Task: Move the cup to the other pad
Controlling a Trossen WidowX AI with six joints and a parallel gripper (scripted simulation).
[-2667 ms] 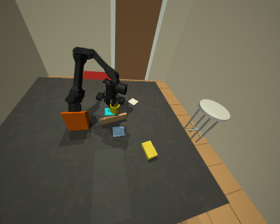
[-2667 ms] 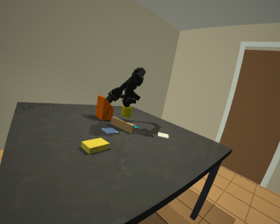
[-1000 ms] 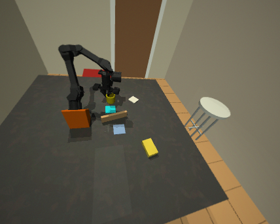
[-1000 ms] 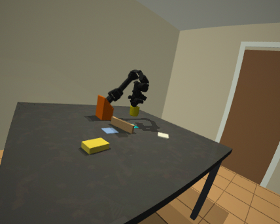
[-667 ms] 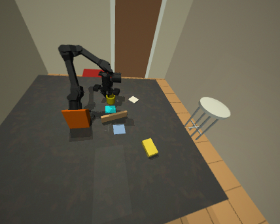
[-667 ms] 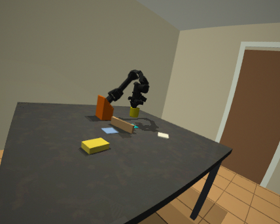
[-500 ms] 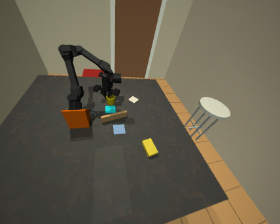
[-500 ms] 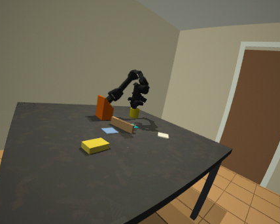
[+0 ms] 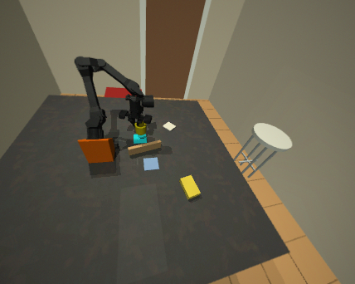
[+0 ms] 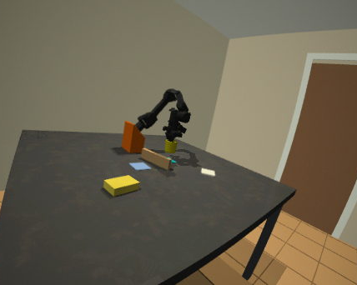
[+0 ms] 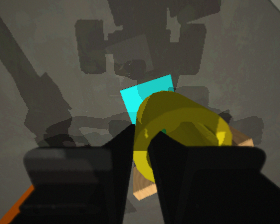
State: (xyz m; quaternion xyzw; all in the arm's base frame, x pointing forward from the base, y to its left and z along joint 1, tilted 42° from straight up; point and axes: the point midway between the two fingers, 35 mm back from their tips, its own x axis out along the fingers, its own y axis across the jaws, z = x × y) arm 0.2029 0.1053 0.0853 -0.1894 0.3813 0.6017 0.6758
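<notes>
Now: the cyan pad 20 mm ahead of my gripper tip, 10 mm to the right of it and 100 mm below it. Also, from my gripper tip: wooden bar 50 mm ahead, 120 mm to the right, 70 mm below; light blue pad 80 mm ahead, 230 mm to the right, 100 mm below; white flat piece 250 mm ahead, 110 mm to the left, 90 mm below.
</notes>
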